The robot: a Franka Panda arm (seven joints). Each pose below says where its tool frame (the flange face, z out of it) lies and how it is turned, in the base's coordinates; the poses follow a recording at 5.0 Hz.
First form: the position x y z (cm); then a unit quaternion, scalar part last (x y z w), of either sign.
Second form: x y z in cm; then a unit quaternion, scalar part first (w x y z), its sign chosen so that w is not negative. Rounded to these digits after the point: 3 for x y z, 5 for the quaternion.
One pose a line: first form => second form
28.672 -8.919 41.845 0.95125 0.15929 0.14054 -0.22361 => 28.672 -8.919 41.845 0.22361 -0.95125 -0.15929 -0.14054
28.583 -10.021 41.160 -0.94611 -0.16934 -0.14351 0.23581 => 28.583 -10.021 41.160 0.23581 -0.94611 -0.16934 -0.14351
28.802 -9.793 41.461 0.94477 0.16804 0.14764 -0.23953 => 28.802 -9.793 41.461 0.23953 -0.94477 -0.16804 -0.14764
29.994 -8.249 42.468 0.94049 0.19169 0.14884 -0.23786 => 29.994 -8.249 42.468 0.23786 -0.94049 -0.19169 -0.14884
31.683 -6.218 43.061 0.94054 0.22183 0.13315 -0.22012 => 31.683 -6.218 43.061 0.22012 -0.94054 -0.22183 -0.13315
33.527 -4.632 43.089 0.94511 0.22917 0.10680 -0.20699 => 33.527 -4.632 43.089 0.20699 -0.94511 -0.22917 -0.10680
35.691 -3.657 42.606 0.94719 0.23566 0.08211 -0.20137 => 35.691 -3.657 42.606 0.20137 -0.94719 -0.23566 -0.08211
